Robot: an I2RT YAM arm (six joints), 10 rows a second.
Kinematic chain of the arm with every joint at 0, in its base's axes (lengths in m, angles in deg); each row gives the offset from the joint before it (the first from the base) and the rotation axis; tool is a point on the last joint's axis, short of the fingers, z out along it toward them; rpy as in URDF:
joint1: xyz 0 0 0.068 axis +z
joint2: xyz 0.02 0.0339 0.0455 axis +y
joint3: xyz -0.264 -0.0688 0 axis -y
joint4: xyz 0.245 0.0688 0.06 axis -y
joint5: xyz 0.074 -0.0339 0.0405 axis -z
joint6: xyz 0.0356 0 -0.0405 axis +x
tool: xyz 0 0 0 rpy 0 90 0
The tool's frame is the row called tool.
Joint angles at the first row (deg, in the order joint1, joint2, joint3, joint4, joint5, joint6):
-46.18, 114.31, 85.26, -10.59, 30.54, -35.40
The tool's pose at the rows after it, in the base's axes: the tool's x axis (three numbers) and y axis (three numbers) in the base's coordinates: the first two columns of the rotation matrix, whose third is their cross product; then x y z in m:
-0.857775 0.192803 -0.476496 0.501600 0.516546 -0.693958 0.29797 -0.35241 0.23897
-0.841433 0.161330 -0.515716 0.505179 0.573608 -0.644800 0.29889 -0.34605 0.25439
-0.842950 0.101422 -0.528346 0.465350 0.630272 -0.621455 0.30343 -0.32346 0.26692
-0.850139 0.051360 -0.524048 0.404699 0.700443 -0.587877 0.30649 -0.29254 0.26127
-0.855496 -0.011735 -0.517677 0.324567 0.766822 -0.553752 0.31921 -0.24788 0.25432
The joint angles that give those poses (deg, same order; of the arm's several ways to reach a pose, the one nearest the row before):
-47.67, 114.82, 89.76, -12.88, 28.61, -35.06
-47.39, 113.08, 91.04, -16.01, 23.74, -33.86
-45.22, 109.55, 89.18, -17.77, 20.52, -34.23
-42.22, 105.74, 83.64, -18.16, 17.51, -33.99
-36.43, 102.28, 78.54, -19.00, 16.06, -32.58

